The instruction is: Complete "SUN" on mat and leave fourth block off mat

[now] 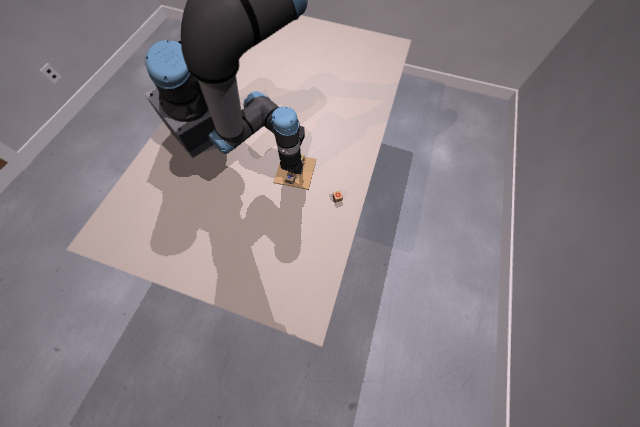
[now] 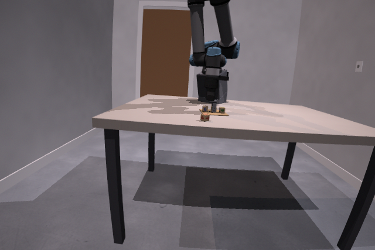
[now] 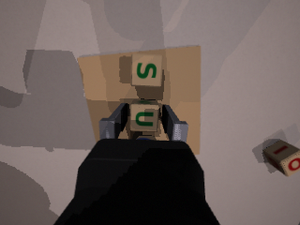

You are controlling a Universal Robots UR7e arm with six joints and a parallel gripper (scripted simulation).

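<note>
The tan mat is 20 mm below my hand. Round my hand: N block 50 mm to the right, 10 mm below.
</note>
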